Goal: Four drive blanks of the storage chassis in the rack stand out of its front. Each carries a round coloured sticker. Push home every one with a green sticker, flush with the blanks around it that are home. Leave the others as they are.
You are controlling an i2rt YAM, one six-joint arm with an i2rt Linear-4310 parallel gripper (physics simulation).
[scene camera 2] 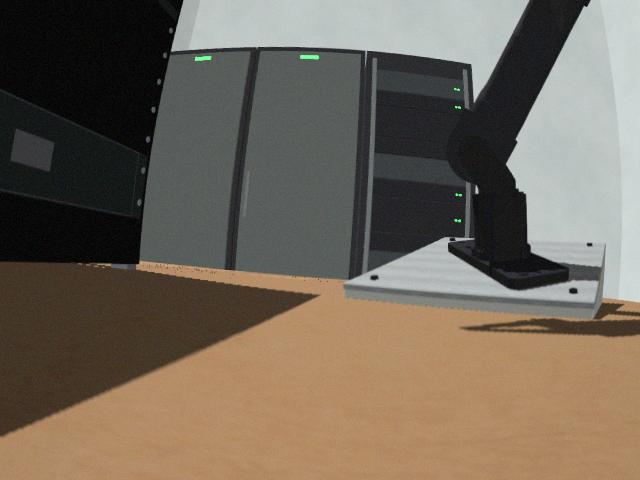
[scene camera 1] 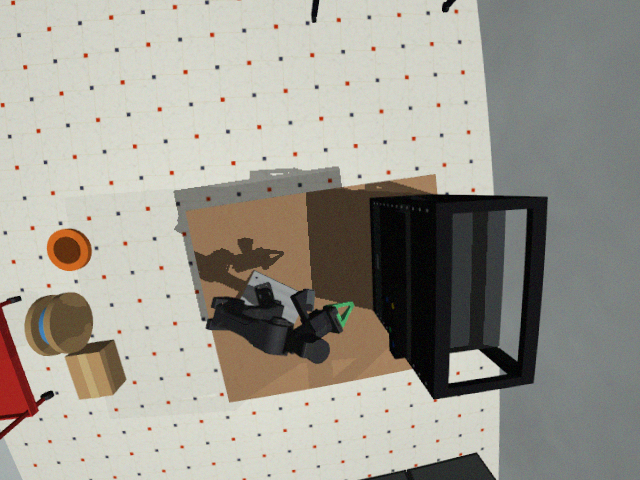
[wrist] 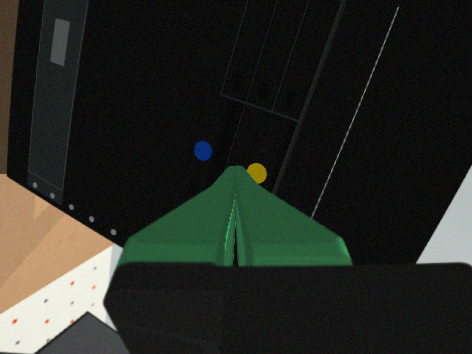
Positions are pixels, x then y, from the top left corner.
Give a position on a black rack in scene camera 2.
87, 87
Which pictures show my gripper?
Scene camera 1 and the wrist view only.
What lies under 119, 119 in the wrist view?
A black rack.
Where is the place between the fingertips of my gripper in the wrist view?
At 235, 177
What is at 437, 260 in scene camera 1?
A black rack.
